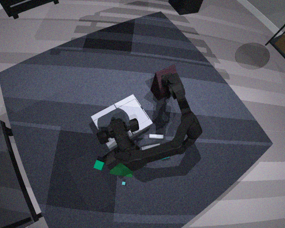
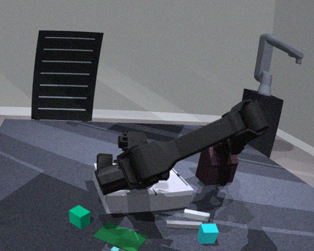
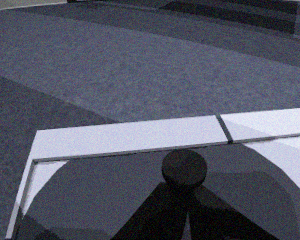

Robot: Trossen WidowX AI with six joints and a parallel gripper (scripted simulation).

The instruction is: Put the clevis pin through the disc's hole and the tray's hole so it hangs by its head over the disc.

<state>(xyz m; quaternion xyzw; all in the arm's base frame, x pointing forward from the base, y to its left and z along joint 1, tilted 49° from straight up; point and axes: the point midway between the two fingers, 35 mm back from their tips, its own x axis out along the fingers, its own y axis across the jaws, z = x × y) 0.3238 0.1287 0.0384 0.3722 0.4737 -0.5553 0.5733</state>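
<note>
The clevis pin lies 10 mm below my gripper tip. Round my gripper tip: rimmed steel tray (40 mm behind, 10 mm to the left, 40 mm below); then green cube (140 mm ahead, 170 mm to the left, 70 mm below); then dark aluminium disc (30 mm below).
</note>
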